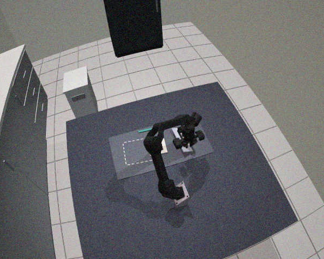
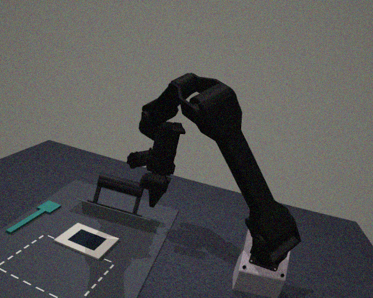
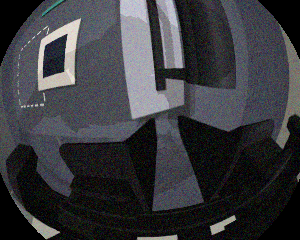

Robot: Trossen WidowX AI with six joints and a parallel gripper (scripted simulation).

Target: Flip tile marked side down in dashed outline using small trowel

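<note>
Now: the trowel 12 cm ahead of my gripper tip, 1 cm to the right of it and 1 cm below it. Also, from my gripper tip: teal flat tool (24 cm ahead, 15 cm to the left, 6 cm below); tile (9 cm ahead, 18 cm to the left, 6 cm below).
</note>
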